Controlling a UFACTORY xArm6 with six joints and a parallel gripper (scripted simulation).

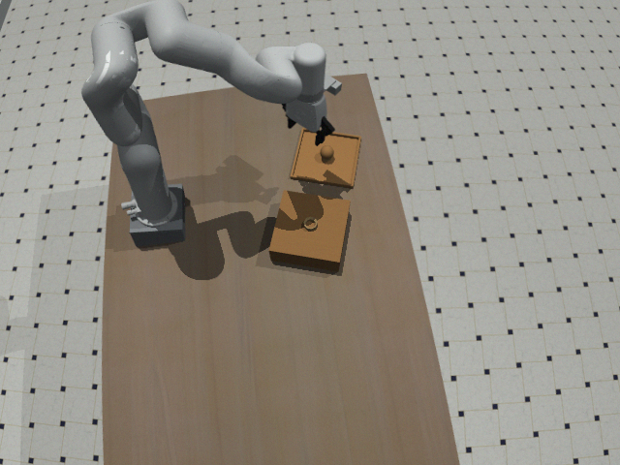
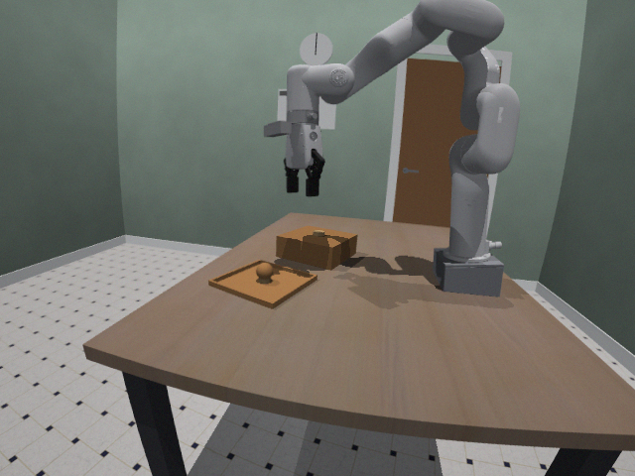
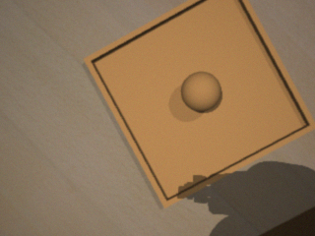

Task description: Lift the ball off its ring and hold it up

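My hand is 80 mm short of the wooden ball, 50 mm to the right of it and 190 mm above it. Also, from my hand: flat wooden tray: 80 mm ahead, 50 mm to the left, 220 mm below; then raised wooden block: 50 mm behind, 190 mm to the right, 170 mm below.
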